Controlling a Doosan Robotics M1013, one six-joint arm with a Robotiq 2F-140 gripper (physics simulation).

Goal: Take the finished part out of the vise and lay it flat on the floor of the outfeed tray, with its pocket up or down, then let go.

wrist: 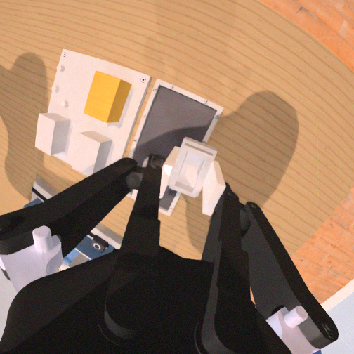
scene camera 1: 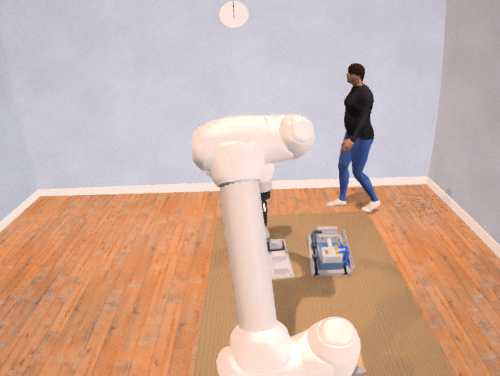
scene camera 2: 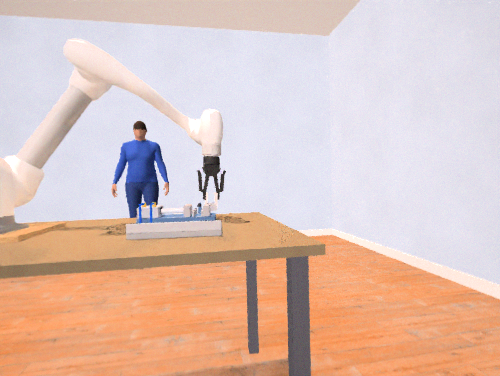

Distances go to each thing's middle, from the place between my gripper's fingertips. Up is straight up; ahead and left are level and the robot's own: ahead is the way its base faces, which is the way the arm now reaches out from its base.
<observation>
Right now my hand is 150 mm past the yellow block (wrist: pixel 107 95), 10 mm to the right of it and 30 mm above it. From my hand the other things lie so: plate (wrist: pixel 74 82) (190 mm behind, 40 mm to the right, 50 mm below).
</observation>
